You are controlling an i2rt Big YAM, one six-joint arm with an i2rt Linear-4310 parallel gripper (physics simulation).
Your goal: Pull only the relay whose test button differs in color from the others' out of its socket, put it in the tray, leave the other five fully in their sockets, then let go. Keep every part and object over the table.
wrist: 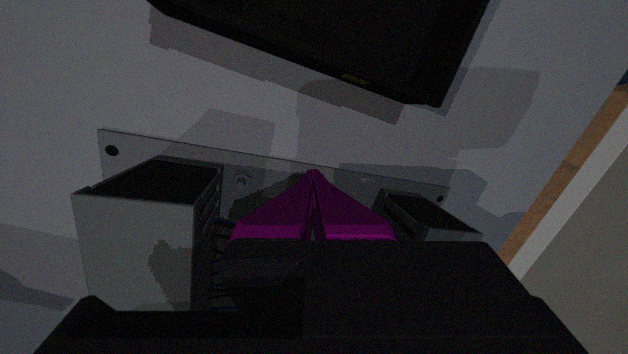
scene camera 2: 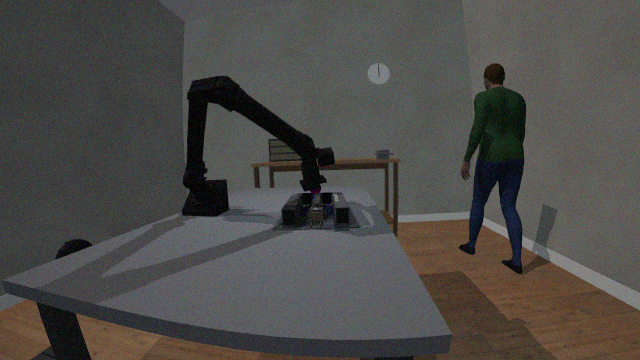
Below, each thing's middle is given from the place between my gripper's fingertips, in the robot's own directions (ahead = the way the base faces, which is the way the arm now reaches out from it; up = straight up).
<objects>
My hand is 16 cm to the left of the panel (wrist: 270, 176), 2 cm above it and 1 cm short of it.
</objects>
